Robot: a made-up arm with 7 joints. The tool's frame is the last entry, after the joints.
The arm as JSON. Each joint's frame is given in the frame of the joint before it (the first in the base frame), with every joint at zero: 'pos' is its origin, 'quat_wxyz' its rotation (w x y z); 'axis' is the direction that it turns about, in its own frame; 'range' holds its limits. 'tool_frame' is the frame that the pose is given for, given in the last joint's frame.
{
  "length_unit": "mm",
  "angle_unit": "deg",
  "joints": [
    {
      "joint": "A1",
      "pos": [
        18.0,
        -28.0,
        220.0
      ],
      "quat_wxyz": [
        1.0,
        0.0,
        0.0,
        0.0
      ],
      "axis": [
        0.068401,
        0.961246,
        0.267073
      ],
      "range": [
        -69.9,
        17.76
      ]
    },
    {
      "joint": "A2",
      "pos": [
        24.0,
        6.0,
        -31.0
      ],
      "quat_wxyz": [
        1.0,
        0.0,
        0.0,
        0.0
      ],
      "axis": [
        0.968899,
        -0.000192,
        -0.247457
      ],
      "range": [
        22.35,
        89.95
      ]
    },
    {
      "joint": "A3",
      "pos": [
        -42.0,
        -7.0,
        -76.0
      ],
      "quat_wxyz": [
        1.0,
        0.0,
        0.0,
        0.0
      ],
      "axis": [
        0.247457,
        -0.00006,
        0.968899
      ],
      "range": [
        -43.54,
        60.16
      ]
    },
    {
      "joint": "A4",
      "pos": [
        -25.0,
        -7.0,
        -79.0
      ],
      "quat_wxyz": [
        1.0,
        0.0,
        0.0,
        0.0
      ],
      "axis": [
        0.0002,
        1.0,
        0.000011
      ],
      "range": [
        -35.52,
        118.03
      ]
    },
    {
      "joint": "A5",
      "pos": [
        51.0,
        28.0,
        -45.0
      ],
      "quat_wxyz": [
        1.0,
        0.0,
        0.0,
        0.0
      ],
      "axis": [
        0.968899,
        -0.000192,
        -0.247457
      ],
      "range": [
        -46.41,
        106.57
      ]
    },
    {
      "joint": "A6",
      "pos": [
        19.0,
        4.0,
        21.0
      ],
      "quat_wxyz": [
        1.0,
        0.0,
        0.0,
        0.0
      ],
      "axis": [
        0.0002,
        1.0,
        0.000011
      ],
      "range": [
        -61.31,
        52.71
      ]
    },
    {
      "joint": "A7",
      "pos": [
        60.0,
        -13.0,
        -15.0
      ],
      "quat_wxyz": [
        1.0,
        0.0,
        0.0,
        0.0
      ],
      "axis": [
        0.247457,
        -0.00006,
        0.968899
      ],
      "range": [
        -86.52,
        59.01
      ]
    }
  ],
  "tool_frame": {
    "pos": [
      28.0,
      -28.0,
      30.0
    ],
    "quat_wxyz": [
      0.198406,
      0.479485,
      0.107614,
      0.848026
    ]
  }
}
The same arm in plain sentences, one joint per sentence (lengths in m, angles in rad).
The arm has seven revolute joints in a row. What follows holds with every joint at zero, and every direction is one of the base frame's. Joint 1 is mounted 0.018 m along +x and 0.028 m along -y and 0.22 m along +z from the base frame's origin and turns about the direction (0.068403, 0.961235, 0.26711), from -1.22 to 0.31 rad. Joint 2 is mounted 0.024 m along +x and 0.006 m along +y and 0.031 m along -z from joint 1 and turns about the direction (0.968889, -0.0002, -0.247497), from 0.3901 to 1.5699 rad. Joint 3 is mounted 0.042 m along -x and 0.007 m along -y and 0.076 m along -z from joint 2 and turns about the direction (0.247497, -0.0001, 0.968889), from -0.7599 to 1.05 rad. Joint 4 is mounted 0.025 m along -x and 0.007 m along -y and 0.079 m along -z from joint 3 and turns about the direction (0.0002, 1, 0), from -0.6199 to 2.06 rad. Joint 5 is mounted 0.051 m along +x and 0.028 m along +y and 0.045 m along -z from joint 4 and turns about the direction (0.968889, -0.0002, -0.247497), from -0.81 to 1.86 rad. Joint 6 is mounted 0.019 m along +x and 0.004 m along +y and 0.021 m along +z from joint 5 and turns about the direction (0.0002, 1, 0), from -1.0701 to 0.92 rad. Joint 7 is mounted 0.06 m along +x and 0.013 m along -y and 0.015 m along -z from joint 6 and turns about the direction (0.247497, -0.0001, 0.968889), from -1.5101 to 1.0299 rad. The tool frame, which is the frame that the pose is given for, is mounted 0.028 m along +x and 0.028 m along -y and 0.03 m along +z from joint 7; its axes are the base frame's turned by roll 0.6247, pitch -0.8797 and yaw 2.3803 rad (as in URDF: about the fixed x, then y, then z).
